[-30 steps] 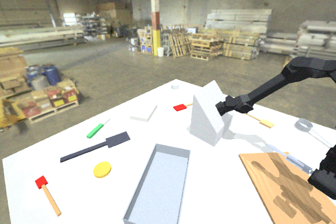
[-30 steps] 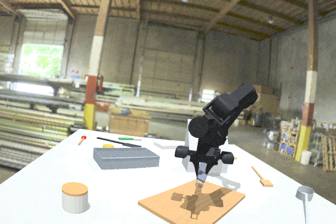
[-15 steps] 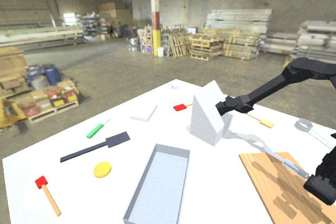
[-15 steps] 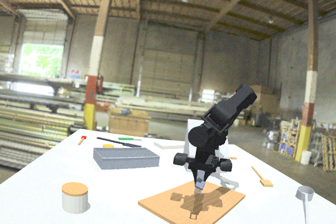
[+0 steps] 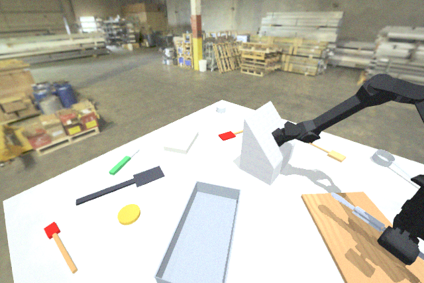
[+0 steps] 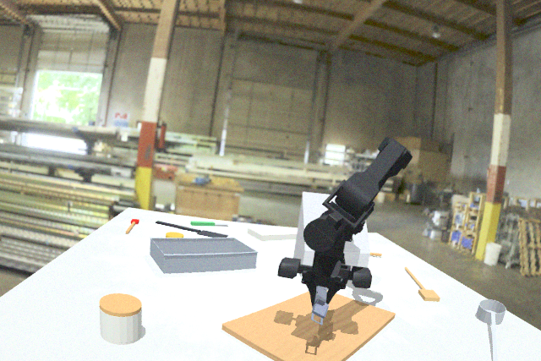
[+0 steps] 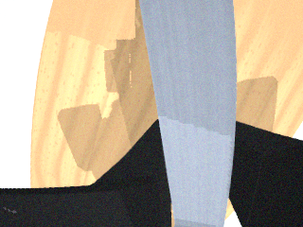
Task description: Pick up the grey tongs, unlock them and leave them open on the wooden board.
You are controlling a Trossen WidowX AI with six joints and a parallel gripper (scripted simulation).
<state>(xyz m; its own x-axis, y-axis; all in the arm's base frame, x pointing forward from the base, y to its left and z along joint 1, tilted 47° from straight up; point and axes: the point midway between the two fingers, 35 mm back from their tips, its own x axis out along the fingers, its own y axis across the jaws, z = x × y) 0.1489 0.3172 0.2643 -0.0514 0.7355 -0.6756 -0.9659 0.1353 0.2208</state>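
The wooden board lies 50 mm below my gripper tip, 40 mm to the right of it and 20 mm behind it. Also, from my gripper tip: black spatula (770 mm to the right, 350 mm ahead, 60 mm below); then lidded canister (390 mm ahead, 80 mm to the left, 30 mm below); then grey roasting tin (400 mm to the right, 280 mm ahead, 30 mm below).
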